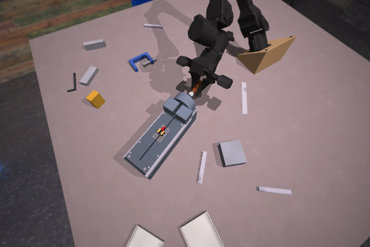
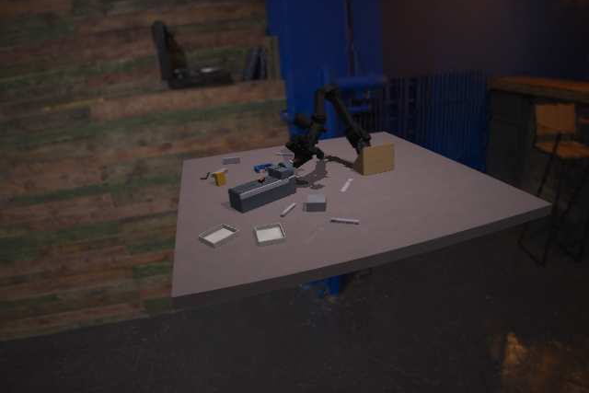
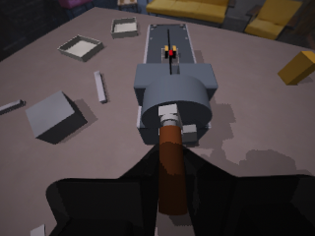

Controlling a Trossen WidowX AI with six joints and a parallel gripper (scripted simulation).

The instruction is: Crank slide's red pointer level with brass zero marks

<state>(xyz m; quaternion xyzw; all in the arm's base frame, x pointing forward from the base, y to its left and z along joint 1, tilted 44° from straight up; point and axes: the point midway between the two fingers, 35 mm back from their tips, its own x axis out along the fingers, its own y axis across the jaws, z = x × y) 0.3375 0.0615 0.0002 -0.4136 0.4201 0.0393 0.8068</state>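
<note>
Right now the red pointer is 14 cm ahead of my gripper tip, 5 cm to the left of it and 1 cm below it. From my gripper tip the other things lie so: grey block 22 cm to the left, 7 cm below, 1 cm behind; then blue clamp 31 cm to the right, 8 cm below, 6 cm ahead; then brown crank handle 3 cm above, 2 cm behind, 1 cm to the right.
</note>
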